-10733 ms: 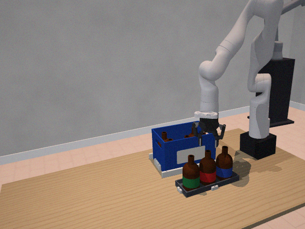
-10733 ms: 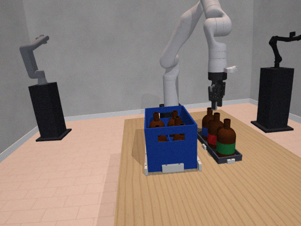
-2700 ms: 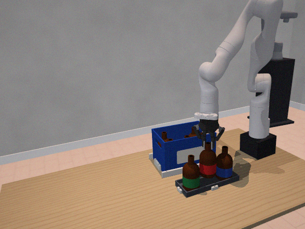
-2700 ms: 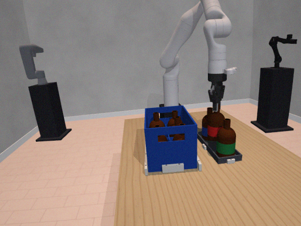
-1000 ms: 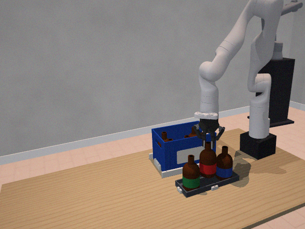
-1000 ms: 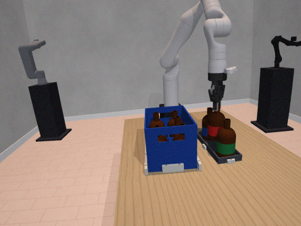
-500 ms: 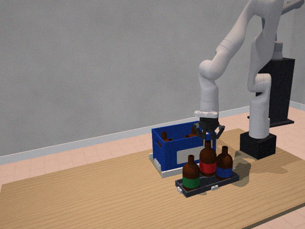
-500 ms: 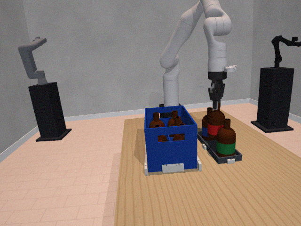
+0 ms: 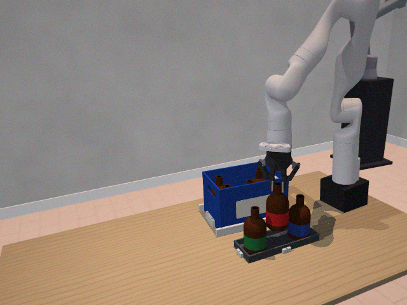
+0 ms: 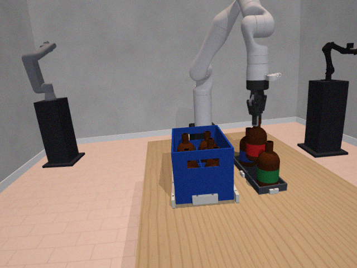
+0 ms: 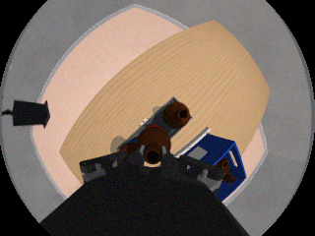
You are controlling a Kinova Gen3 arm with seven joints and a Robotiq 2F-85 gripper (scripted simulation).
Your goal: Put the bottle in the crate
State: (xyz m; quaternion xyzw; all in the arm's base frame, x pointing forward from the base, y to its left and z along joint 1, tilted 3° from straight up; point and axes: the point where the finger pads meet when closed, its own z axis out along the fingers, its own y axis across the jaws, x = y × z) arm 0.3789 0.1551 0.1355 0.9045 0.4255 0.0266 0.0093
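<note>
The red-banded bottle lies 7 cm below my hand. The rest, counted from my hand: dark tray (20 cm below); then blue crate (2 cm ahead, 21 cm to the right, 13 cm below).
</note>
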